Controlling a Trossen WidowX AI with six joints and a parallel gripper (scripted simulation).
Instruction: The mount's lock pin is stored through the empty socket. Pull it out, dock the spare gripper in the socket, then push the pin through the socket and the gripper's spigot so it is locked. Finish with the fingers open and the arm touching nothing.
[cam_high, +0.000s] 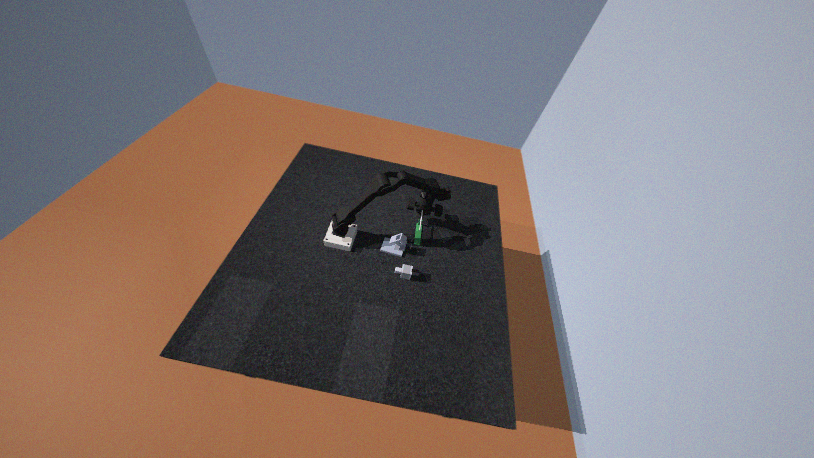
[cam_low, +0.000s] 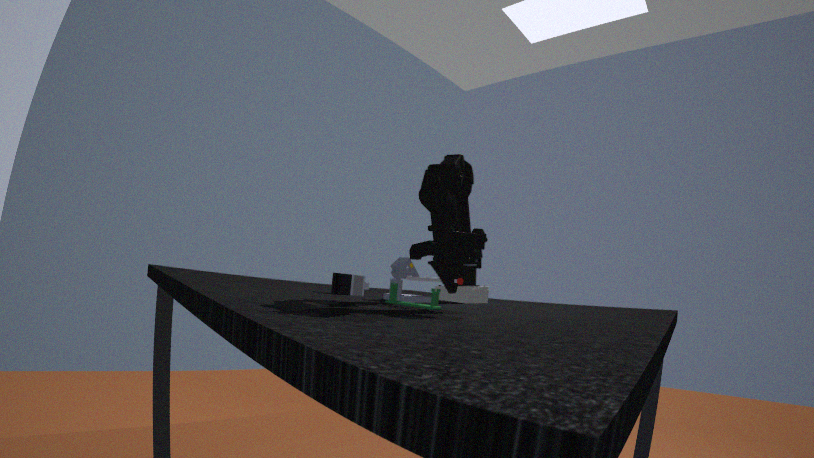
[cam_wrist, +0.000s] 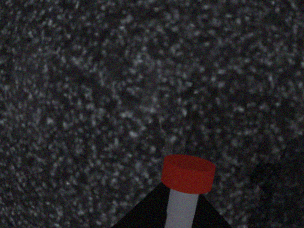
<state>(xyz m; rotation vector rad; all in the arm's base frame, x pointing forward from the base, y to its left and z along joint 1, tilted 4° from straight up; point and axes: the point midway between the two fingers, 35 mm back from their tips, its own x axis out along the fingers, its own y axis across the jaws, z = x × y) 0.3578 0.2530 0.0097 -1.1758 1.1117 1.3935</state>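
My gripper tip is 10 cm to the left of the green cradle, 1 cm short of it and 1 cm above it. The rest, counted from my gripper tip: spare gripper 36 cm to the right, 1 cm below, 1 cm ahead; then grey mount 23 cm to the right, 7 cm behind, 2 cm above.
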